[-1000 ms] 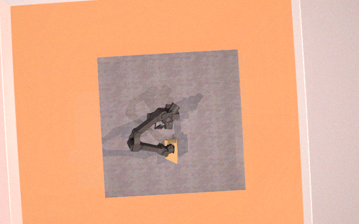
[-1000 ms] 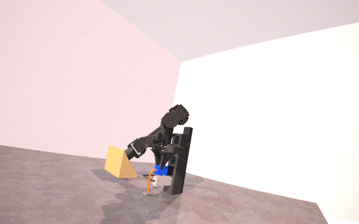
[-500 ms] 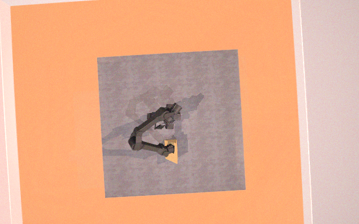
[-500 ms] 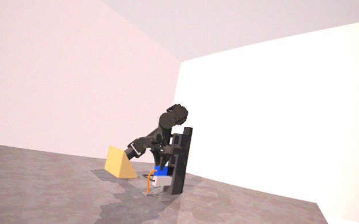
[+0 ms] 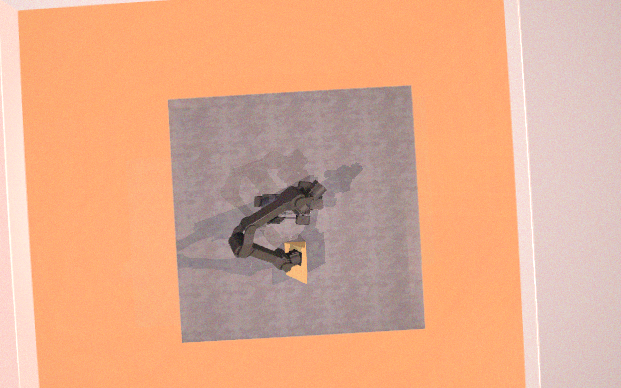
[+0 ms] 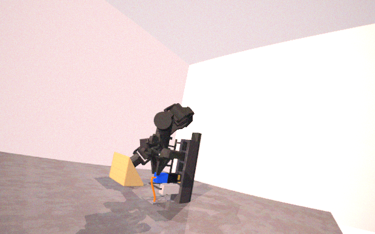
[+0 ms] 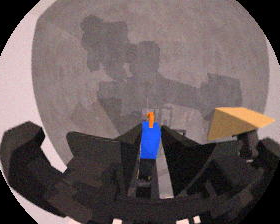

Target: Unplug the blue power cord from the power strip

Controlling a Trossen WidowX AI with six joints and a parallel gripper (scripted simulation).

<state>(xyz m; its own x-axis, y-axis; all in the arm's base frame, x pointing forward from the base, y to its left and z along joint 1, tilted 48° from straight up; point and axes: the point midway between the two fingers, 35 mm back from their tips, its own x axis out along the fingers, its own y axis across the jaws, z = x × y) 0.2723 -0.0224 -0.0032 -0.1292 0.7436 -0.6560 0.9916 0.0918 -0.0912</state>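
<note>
Right now my gripper tip is 50 mm to the right of the blue plug.
</note>
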